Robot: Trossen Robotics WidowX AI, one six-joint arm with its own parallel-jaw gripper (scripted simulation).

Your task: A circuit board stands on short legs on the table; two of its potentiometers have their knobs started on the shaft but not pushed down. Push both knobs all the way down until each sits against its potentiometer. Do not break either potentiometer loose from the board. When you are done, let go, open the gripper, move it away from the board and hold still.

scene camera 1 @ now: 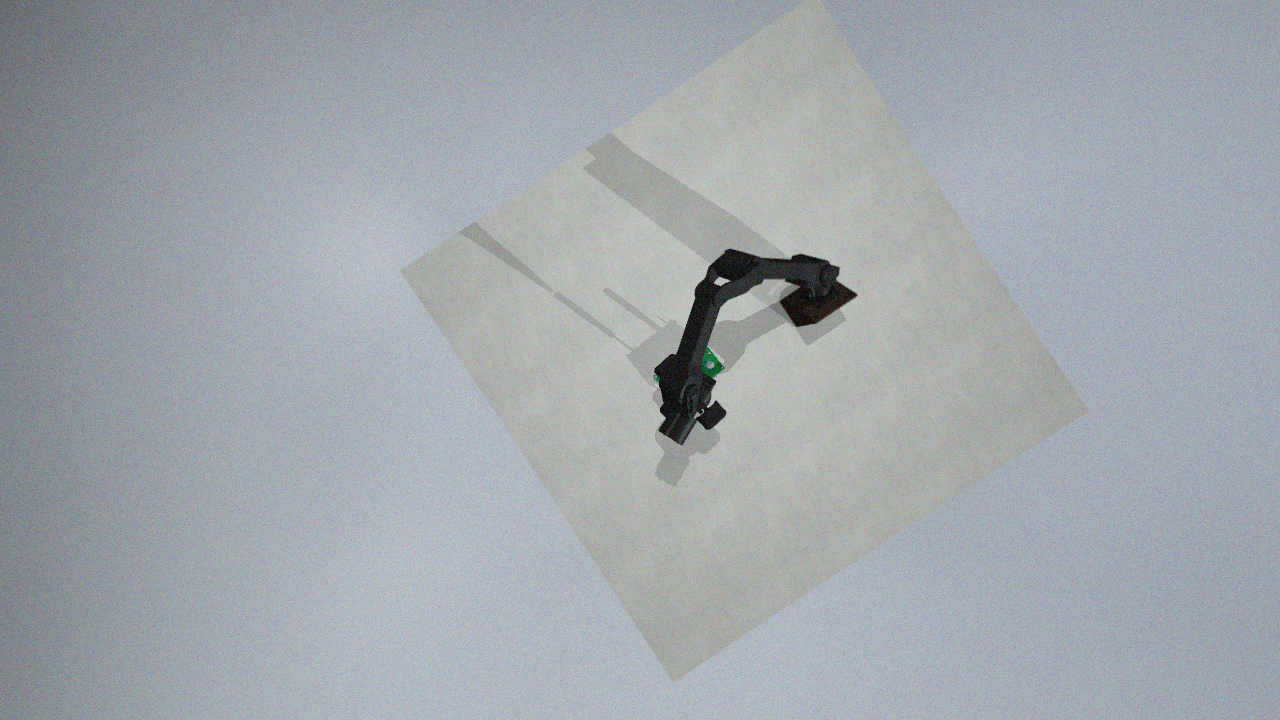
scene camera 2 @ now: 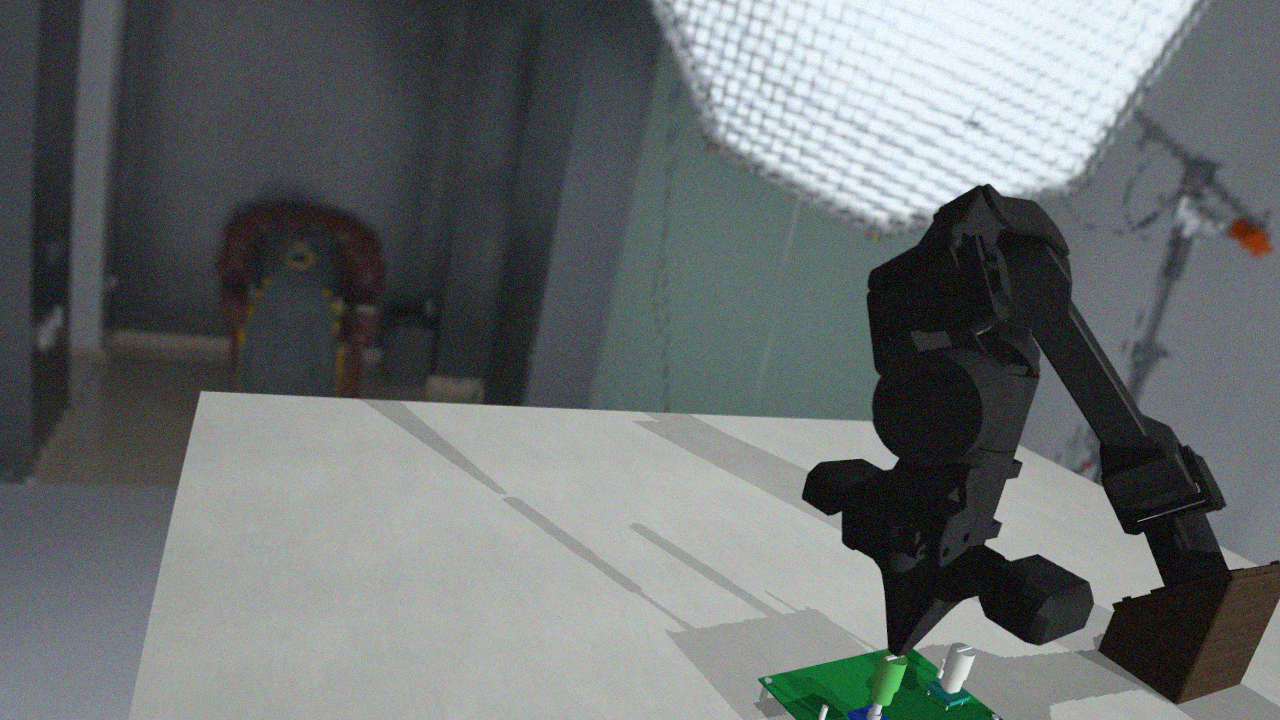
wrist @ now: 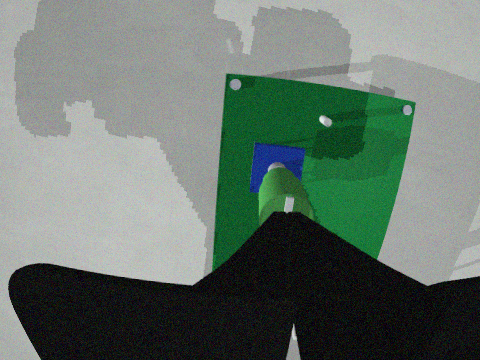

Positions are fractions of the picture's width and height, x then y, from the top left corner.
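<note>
Scene camera 2 shows me my gripper (scene camera 2: 0.70, 0.91), which is shut and holds nothing. In scene camera 1 I find my gripper (scene camera 1: 0.54, 0.54) again. The wrist view gives me both my gripper (wrist: 0.59, 0.63) and a green knob (wrist: 0.58, 0.53).
</note>
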